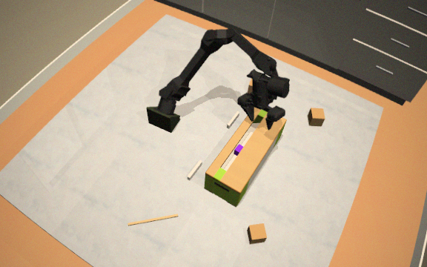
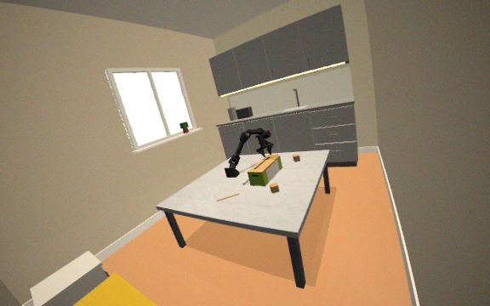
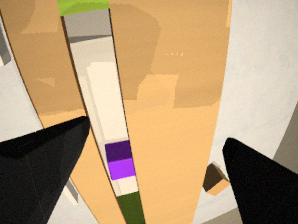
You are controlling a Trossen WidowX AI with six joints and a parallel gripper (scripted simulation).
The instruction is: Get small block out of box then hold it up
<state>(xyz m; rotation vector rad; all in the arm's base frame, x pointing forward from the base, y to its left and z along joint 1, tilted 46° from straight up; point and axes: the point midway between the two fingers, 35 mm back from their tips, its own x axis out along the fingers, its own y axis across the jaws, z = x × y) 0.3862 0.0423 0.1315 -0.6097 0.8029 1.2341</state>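
Now: the long box 4 cm behind my gripper tip, 8 cm to the right of it and 10 cm below it. Round my gripper tip: thin wooden stick: 14 cm behind, 49 cm to the right, 16 cm below.
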